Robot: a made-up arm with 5 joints.
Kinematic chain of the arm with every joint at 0, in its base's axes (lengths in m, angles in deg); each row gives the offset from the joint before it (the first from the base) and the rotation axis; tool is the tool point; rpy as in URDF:
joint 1: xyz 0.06 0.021 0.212 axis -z
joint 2: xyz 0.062 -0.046 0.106 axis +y
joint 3: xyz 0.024 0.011 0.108 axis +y
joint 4: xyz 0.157 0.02 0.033 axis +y
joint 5: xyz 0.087 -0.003 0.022 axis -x
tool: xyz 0.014 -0.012 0.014 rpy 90 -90 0
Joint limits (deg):
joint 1: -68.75..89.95
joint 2: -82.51..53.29
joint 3: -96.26..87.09
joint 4: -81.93..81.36
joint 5: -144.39..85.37
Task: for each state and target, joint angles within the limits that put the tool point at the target. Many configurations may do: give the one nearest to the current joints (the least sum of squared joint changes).
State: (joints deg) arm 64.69 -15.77 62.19 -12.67 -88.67
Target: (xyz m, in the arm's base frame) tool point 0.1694 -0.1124 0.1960
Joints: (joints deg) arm 40.28 -17.30 87.09 7.05 -94.42
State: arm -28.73 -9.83 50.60 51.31 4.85
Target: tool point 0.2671 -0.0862 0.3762
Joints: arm 19.94 -44.54 41.00 69.99 -0.66
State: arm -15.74 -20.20 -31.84 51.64 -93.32
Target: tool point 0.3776 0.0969 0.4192
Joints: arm -18.93 5.62 -15.36 53.37 -93.48
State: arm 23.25 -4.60 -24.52 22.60 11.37
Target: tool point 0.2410 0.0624 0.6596
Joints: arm -20.87 -18.78 -33.46 19.41 15.60
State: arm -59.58 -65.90 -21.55 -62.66 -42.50
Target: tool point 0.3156 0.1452 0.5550
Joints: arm -33.28 -8.67 6.06 -41.05 -45.67
